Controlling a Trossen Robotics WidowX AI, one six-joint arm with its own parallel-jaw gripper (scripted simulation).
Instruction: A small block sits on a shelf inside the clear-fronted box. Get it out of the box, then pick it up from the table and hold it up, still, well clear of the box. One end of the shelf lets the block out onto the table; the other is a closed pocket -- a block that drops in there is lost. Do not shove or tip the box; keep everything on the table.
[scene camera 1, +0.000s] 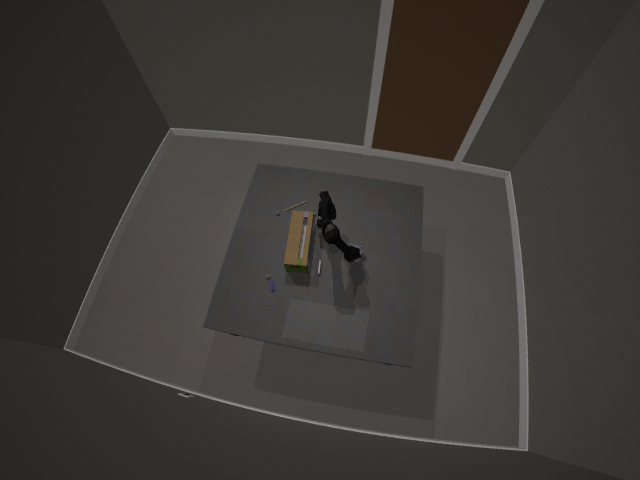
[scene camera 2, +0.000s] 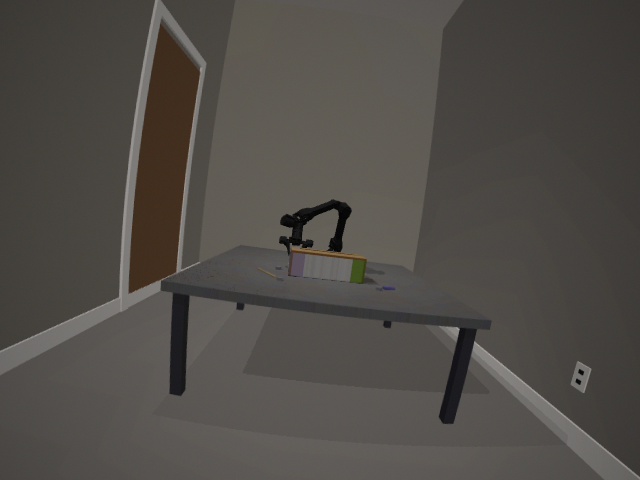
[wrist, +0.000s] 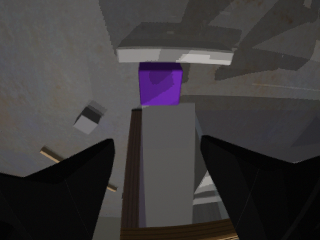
Labels:
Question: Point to a box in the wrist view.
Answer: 166, 182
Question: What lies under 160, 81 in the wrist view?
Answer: A purple block.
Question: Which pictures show the box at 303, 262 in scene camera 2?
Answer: Scene camera 1, scene camera 2 and the wrist view: all of them.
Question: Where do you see a box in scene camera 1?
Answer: At 302, 224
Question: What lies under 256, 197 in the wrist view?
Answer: My gripper.

